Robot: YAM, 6 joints.
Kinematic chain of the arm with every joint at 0, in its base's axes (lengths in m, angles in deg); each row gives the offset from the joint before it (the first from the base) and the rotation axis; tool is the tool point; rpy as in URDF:
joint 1: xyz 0 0 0.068 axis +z
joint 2: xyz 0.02 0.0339 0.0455 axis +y
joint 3: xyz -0.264 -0.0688 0 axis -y
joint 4: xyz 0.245 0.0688 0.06 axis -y
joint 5: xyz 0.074 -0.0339 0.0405 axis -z
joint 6: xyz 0.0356 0 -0.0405 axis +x
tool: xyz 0 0 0 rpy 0 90 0
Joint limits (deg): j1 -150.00..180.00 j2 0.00..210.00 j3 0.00..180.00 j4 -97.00..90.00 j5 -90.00..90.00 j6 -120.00..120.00
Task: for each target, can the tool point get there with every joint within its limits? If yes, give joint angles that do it. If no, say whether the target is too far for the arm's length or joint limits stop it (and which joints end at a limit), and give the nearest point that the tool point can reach.
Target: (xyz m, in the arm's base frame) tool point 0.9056 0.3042 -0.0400
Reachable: no: too far | nearest point 0.6044 0.2030 0.0121 | short by 0.322 m
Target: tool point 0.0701 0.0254 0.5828
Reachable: yes | joints 42.64 55.10 105.93 -35.62 54.02 -35.26
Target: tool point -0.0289 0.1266 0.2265
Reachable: yes | joints 112.46 22.33 14.52 0.26 37.43 53.60
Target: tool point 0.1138 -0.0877 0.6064
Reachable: yes | joints 129.90 61.18 164.87 -79.31 60.62 65.16
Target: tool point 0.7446 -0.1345 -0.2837
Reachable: no: too far | nearest point 0.5618 -0.1015 -0.1835 | short by 0.211 m
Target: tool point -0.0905 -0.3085 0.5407
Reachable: yes | joints 75.22 28.39 107.51 73.58 -14.27 41.75
